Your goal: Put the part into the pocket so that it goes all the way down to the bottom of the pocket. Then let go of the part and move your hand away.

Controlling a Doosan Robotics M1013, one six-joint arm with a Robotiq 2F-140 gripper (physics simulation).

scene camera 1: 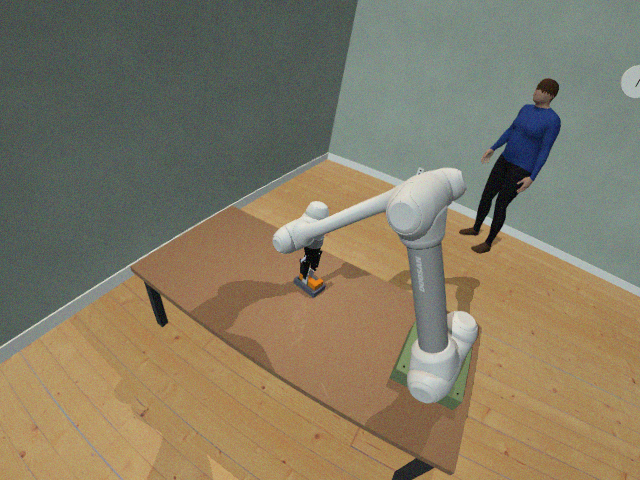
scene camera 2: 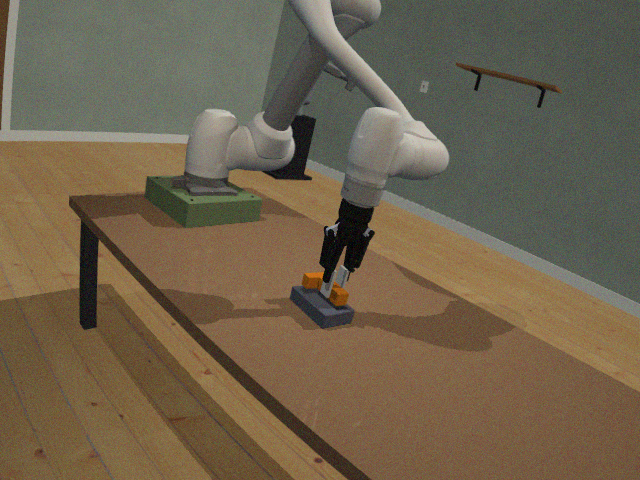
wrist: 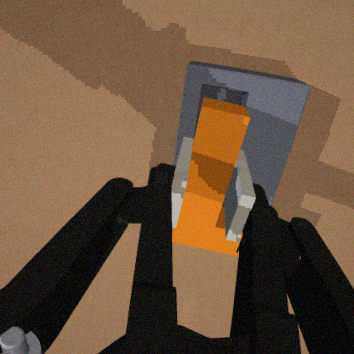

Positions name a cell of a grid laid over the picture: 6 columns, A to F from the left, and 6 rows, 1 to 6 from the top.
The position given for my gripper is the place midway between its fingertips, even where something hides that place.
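In scene camera 2 you'd see my gripper (scene camera 2: D4), and there's a pocket block (scene camera 2: C4) in that one too. Then the wrist view has my gripper (wrist: D3) again, holding an orange part (wrist: D3) that's clear of everything else, and the pocket block (wrist: E2) is in there as well.
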